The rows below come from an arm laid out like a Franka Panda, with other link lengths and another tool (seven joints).
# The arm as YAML. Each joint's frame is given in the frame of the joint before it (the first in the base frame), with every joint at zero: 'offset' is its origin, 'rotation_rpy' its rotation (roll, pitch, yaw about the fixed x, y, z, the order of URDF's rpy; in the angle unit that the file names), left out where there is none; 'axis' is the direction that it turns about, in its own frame. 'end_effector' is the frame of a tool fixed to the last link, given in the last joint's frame.
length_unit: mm
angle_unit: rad
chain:
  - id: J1
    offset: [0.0, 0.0, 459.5]
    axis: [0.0, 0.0, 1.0]
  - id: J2
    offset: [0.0, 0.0, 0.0]
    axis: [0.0, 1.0, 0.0]
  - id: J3
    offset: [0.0, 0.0, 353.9]
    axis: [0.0, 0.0, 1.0]
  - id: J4
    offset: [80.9, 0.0, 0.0]
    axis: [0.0, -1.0, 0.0]
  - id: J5
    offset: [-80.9, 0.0, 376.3]
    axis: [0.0, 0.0, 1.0]
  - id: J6
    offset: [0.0, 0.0, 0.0]
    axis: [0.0, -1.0, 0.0]
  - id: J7
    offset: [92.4, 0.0, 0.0]
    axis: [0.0, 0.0, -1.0]
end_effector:
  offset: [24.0, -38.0, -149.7]
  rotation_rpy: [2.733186, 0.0, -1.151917]
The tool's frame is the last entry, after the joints.
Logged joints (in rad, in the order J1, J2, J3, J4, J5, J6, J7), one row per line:
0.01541 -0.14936 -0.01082 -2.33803 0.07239 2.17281 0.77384
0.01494 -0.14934 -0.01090 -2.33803 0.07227 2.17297 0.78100
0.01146 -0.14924 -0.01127 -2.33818 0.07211 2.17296 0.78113
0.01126 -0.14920 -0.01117 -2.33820 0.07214 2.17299 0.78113
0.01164 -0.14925 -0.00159 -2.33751 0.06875 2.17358 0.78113
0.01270 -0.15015 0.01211 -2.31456 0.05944 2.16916 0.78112
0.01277 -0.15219 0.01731 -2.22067 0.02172 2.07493 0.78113
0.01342 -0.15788 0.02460 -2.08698 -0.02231 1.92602 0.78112
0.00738 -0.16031 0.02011 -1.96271 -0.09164 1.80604 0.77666
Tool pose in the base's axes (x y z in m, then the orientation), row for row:
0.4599 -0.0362 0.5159 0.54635 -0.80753 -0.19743 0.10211
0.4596 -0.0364 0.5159 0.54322 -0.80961 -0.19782 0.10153
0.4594 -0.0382 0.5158 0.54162 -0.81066 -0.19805 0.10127
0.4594 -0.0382 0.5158 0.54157 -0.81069 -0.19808 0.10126
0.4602 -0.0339 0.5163 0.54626 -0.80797 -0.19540 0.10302
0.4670 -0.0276 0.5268 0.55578 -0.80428 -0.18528 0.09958
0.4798 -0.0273 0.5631 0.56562 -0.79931 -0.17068 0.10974
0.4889 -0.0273 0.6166 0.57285 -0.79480 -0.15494 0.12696
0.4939 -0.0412 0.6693 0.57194 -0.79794 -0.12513 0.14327
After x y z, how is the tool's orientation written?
As a quaternion, x y z w.
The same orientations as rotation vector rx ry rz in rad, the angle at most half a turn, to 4 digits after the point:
1.6131 -2.3842 -0.5829
1.6044 -2.3911 -0.5843
1.5999 -2.3946 -0.5850
1.5997 -2.3947 -0.5851
1.6119 -2.3842 -0.5766
1.6433 -2.3781 -0.5478
1.6626 -2.3495 -0.5017
1.6673 -2.3133 -0.4510
1.6494 -2.3011 -0.3609

